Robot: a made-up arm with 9 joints.
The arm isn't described. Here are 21 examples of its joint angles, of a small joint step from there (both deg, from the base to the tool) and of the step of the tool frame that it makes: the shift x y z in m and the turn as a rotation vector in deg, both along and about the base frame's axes.
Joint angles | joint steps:
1: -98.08 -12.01 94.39 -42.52 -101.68 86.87 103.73 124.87 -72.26 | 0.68 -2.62 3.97 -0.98 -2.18 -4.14 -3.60 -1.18 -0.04
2: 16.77 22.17 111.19 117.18 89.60 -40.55 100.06 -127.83 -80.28 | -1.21 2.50 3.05 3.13 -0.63 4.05 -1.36 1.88 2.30
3: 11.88 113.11 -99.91 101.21 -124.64 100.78 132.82 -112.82 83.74 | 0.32 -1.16 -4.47 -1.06 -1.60 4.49 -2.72 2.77 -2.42
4: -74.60 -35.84 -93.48 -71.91 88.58 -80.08 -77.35 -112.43 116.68 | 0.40 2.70 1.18 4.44 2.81 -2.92 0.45 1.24 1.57
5: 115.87 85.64 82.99 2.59 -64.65 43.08 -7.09 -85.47 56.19 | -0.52 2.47 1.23 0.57 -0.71 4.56 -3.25 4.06 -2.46
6: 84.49 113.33 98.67 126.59 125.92 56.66 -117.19 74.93 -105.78 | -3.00 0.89 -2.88 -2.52 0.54 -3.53 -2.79 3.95 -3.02
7: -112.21 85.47 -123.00 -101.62 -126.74 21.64 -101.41 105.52 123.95 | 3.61 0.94 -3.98 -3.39 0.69 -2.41 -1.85 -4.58 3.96
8: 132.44 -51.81 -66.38 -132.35 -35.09 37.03 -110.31 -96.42 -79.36 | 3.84 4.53 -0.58 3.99 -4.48 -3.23 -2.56 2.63 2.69
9: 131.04 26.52 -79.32 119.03 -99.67 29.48 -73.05 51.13 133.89 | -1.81 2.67 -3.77 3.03 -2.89 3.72 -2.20 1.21 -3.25
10: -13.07 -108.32 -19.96 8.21 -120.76 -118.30 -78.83 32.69 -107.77 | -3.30 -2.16 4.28 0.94 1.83 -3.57 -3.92 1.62 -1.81
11: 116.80 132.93 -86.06 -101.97 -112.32 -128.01 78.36 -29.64 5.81 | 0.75 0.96 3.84 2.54 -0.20 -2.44 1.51 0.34 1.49
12: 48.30 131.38 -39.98 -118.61 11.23 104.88 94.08 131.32 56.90 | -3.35 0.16 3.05 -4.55 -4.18 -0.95 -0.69 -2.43 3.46
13: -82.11 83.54 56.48 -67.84 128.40 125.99 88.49 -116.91 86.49 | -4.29 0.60 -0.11 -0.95 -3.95 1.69 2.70 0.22 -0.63
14: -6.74 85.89 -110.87 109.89 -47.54 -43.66 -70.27 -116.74 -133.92 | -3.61 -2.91 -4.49 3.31 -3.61 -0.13 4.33 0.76 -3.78
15: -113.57 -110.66 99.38 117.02 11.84 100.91 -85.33 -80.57 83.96 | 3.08 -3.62 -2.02 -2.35 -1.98 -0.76 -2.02 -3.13 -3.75
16: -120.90 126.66 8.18 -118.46 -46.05 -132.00 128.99 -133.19 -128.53 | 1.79 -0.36 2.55 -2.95 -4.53 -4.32 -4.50 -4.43 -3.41
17: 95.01 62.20 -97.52 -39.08 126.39 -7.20 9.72 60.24 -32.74 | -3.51 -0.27 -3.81 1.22 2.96 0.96 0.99 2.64 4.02
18: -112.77 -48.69 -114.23 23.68 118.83 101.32 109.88 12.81 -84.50 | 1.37 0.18 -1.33 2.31 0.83 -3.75 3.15 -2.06 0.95
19: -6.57 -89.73 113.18 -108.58 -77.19 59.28 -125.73 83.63 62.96 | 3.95 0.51 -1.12 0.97 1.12 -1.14 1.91 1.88 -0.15
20: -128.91 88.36 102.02 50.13 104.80 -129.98 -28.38 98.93 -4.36 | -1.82 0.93 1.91 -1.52 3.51 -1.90 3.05 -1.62 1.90
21: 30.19 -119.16 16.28 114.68 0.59 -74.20 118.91 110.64 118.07 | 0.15 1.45 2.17 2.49 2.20 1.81 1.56 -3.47 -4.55
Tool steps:
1: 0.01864 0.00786 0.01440 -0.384 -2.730 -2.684
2: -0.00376 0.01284 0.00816 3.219 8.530 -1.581
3: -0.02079 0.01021 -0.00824 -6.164 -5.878 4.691
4: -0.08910 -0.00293 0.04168 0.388 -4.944 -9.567
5: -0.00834 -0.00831 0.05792 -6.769 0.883 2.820
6: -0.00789 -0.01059 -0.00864 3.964 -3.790 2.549
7: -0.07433 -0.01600 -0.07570 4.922 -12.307 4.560
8: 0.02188 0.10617 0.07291 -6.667 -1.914 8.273
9: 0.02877 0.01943 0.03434 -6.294 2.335 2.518
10: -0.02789 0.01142 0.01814 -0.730 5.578 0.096
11: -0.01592 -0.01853 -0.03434 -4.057 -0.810 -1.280
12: 0.04057 0.01301 0.03463 -5.596 2.262 4.031
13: -0.03091 0.00495 0.02229 1.621 -1.486 -1.558
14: 0.01664 0.01452 -0.05198 -1.883 2.932 2.045
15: -0.01240 -0.02884 -0.05676 -0.398 -8.282 3.374
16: 0.06578 0.03650 0.03973 -4.759 5.185 1.585
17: -0.02240 -0.04746 -0.00410 -0.025 1.360 0.794
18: -0.00173 0.00097 -0.01027 0.013 -0.941 4.200
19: -0.05368 0.00466 0.04293 -0.935 -6.110 -1.822
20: 0.02125 0.02124 0.03408 -2.596 1.670 1.546
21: 0.01545 -0.06544 -0.03836 -6.582 -2.257 -0.161
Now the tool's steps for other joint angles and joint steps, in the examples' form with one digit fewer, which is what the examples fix.
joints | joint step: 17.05 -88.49 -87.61 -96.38 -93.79 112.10 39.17 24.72 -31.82 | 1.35 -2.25 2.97 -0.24 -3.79 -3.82 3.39 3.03 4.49
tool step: -0.0020 0.0466 0.0418 1.77 -2.01 -9.02
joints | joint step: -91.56 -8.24 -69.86 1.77 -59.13 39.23 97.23 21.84 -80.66 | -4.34 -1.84 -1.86 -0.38 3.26 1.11 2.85 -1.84 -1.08
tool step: 0.0257 0.0119 0.0239 -0.88 11.24 0.42
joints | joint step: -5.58 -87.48 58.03 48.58 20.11 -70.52 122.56 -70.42 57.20 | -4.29 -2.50 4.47 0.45 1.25 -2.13 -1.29 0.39 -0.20
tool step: 0.0052 0.0334 0.0037 -2.44 -0.80 3.02
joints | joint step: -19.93 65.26 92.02 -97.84 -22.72 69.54 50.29 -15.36 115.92 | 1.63 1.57 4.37 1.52 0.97 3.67 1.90 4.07 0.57
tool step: 0.0256 0.0013 -0.0104 0.29 2.24 1.39
